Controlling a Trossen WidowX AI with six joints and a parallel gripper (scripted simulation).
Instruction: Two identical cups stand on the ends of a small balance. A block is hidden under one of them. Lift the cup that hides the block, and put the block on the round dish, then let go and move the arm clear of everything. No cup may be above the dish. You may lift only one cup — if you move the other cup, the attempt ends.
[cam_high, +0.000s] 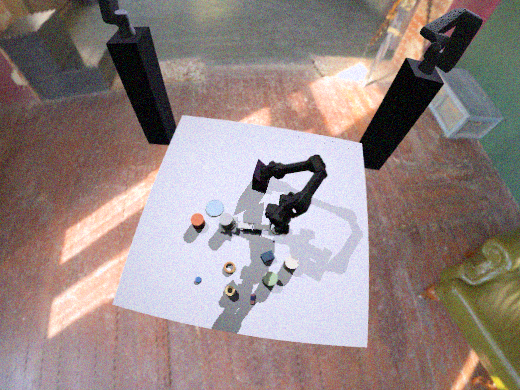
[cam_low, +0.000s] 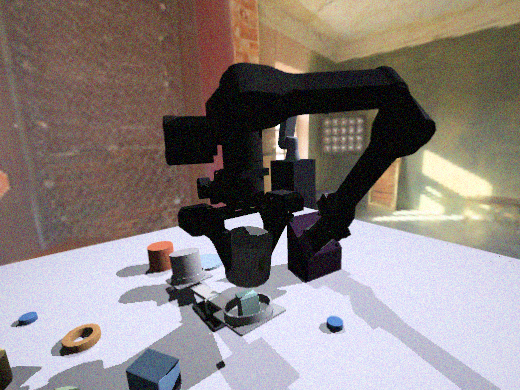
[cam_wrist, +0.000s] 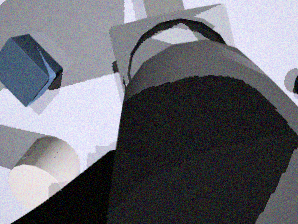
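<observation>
The teal block is 8 cm below my gripper tip and 1 cm to the right of it. Round my gripper tip: small balance: 14 cm to the right, 12 cm below; then green cylinder: 27 cm ahead, 13 cm below, 4 cm to the right; then cream cylinder: 18 cm ahead, 13 cm below, 6 cm to the left.
</observation>
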